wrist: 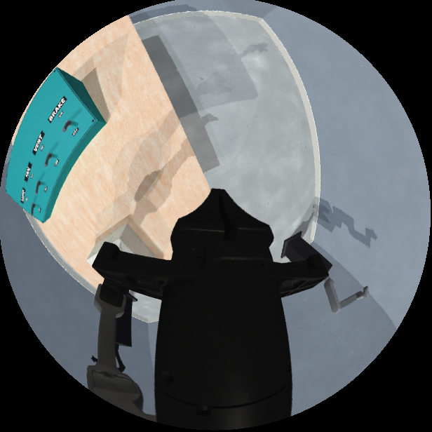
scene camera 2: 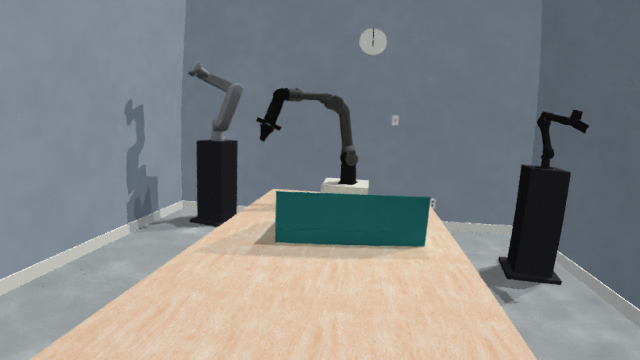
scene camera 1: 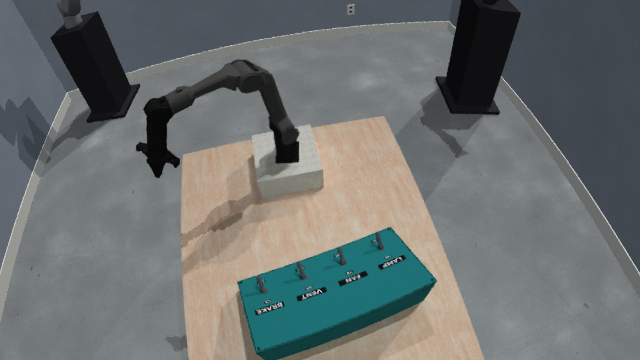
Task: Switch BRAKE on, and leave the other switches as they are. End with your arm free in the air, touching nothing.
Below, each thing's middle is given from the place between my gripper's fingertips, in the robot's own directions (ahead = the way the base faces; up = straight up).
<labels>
Right now the teal switch box [scene camera 1: 334, 298] is 49 cm to the left of my hand, 27 cm ahead of it and 22 cm below it.
</labels>
